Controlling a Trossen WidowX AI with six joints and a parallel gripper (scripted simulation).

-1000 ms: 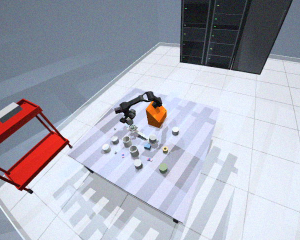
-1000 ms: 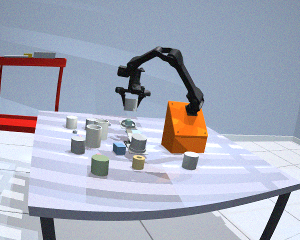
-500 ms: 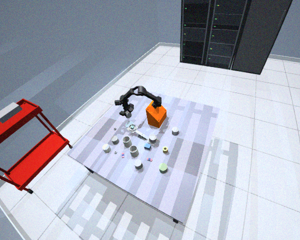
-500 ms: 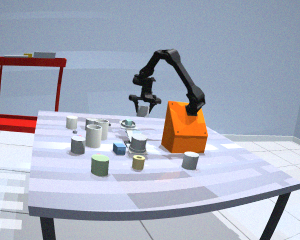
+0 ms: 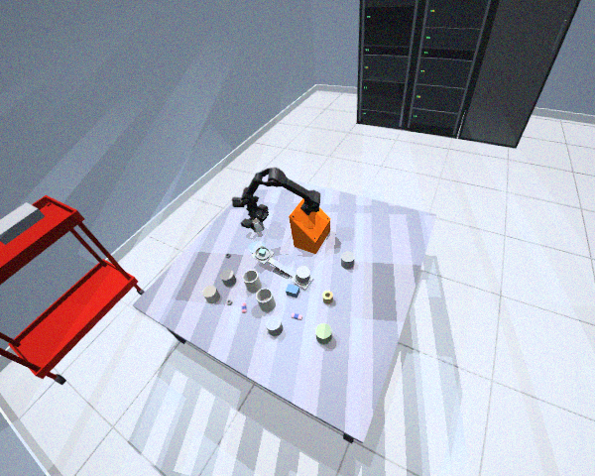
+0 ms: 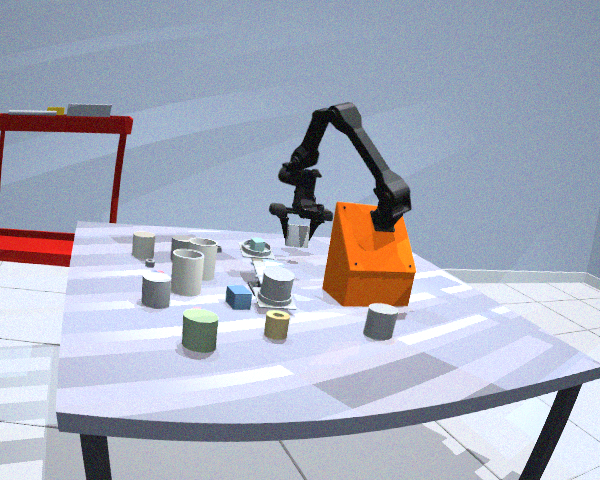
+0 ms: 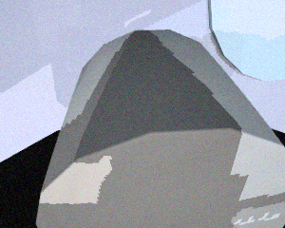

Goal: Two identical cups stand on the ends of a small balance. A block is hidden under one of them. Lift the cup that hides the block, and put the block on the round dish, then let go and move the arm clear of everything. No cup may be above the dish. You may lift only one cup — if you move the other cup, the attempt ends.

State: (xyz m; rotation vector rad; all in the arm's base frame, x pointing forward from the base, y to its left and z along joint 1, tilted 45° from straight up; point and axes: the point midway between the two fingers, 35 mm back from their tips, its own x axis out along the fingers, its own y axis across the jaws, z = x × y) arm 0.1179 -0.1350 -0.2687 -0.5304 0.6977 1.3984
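Now: gripper tip 18 cm short of the teal block, 15 cm to the right of it and 2 cm below it. Also, from my gripper tip: small balance 27 cm to the left, 20 cm ahead, 5 cm below; then yellow ring 56 cm to the left, 26 cm ahead, 5 cm below; then pale round dish 10 cm ahead, 7 cm below, 4 cm to the left.
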